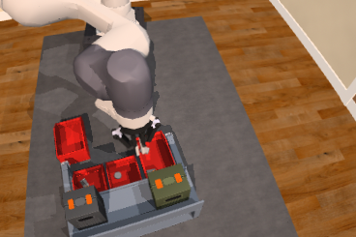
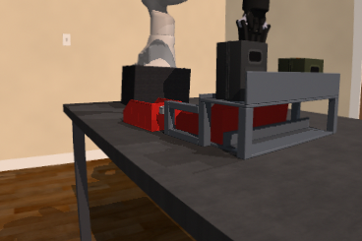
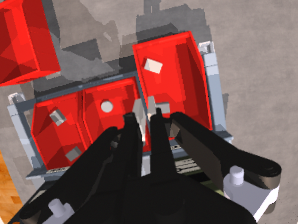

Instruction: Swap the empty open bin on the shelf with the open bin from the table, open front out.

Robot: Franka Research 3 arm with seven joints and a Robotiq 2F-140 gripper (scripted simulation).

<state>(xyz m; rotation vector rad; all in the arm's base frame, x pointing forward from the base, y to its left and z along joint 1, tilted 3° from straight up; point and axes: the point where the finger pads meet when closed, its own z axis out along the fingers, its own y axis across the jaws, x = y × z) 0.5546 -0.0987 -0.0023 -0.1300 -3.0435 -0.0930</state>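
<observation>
Now: the shelf lip 60 mm behind my hand, 60 mm to the right of it and 160 mm below it. The rest, counted from my hand: grey box 120 mm ahead, 200 mm to the right, 10 mm below; olive box 140 mm ahead, 30 mm to the left, 20 mm below.
</observation>
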